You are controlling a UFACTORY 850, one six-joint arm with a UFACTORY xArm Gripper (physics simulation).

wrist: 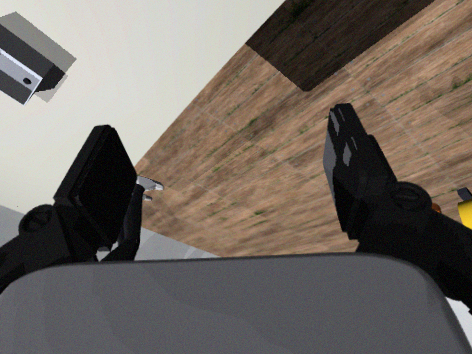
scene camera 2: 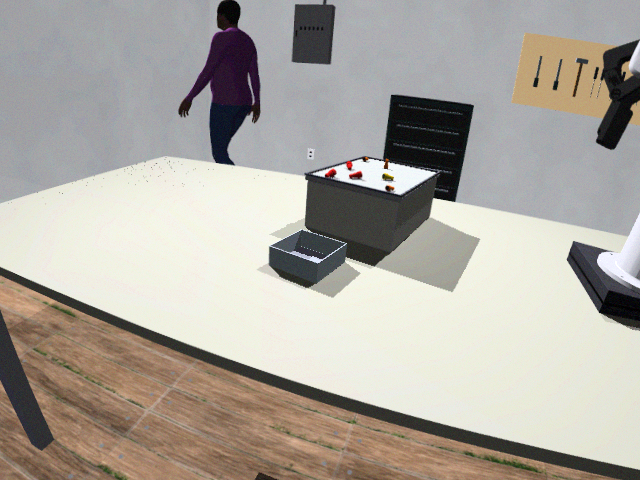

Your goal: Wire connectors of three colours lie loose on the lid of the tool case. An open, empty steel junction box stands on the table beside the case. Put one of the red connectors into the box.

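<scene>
Three red connectors (scene camera 2: 330,173) (scene camera 2: 355,175) (scene camera 2: 349,165) lie on the white lid (scene camera 2: 369,168) of the grey tool case (scene camera 2: 351,209) in the scene view. A yellow connector (scene camera 2: 387,177) and orange connectors (scene camera 2: 389,188) (scene camera 2: 386,164) (scene camera 2: 365,159) are on the lid too; one orange one stands upright. The open steel junction box (scene camera 2: 292,265) stands on the table in front of the case. My gripper (scene camera 2: 610,139) (wrist: 223,142) is open and empty, high up at the right edge of the scene view, far from the case. The connectors on the lid do not show between the fingers.
The pale table (scene camera 2: 170,268) carries the case, the box and the robot's black base (scene camera 2: 586,271) at the right. A dark rack (scene camera 2: 464,155) stands behind the case. A person (scene camera 2: 232,67) is beyond the table at the back left. A tool board (scene camera 2: 527,67) hangs on the wall.
</scene>
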